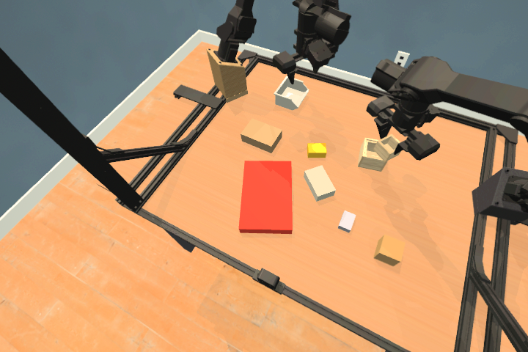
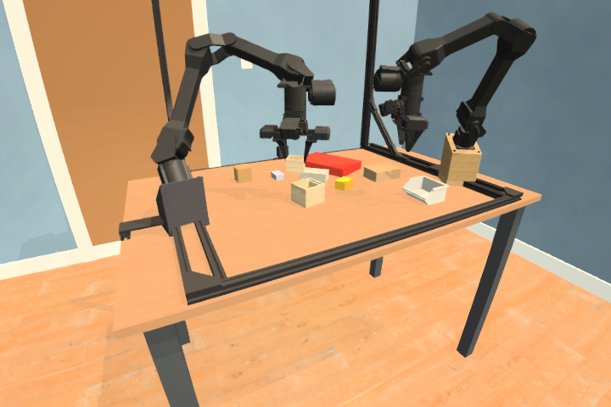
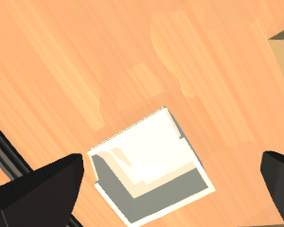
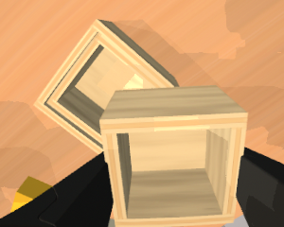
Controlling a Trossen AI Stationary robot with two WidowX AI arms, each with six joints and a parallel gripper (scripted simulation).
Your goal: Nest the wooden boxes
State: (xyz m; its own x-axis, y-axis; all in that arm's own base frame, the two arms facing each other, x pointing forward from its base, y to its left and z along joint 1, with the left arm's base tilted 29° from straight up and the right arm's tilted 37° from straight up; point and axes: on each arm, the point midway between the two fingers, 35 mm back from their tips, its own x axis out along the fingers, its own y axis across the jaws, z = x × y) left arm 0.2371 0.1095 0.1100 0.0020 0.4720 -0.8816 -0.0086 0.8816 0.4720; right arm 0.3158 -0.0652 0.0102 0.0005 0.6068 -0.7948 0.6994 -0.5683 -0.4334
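Right now my right hand is 3 cm short of the middle-sized wooden box, 3 cm to the right of it and 13 cm above it. Also, from my right hand: smallest wooden box 5 cm below; then cream block 14 cm behind, 12 cm to the left, 13 cm below; then biggest wooden box 3 cm ahead, 3 cm to the left, 13 cm below.
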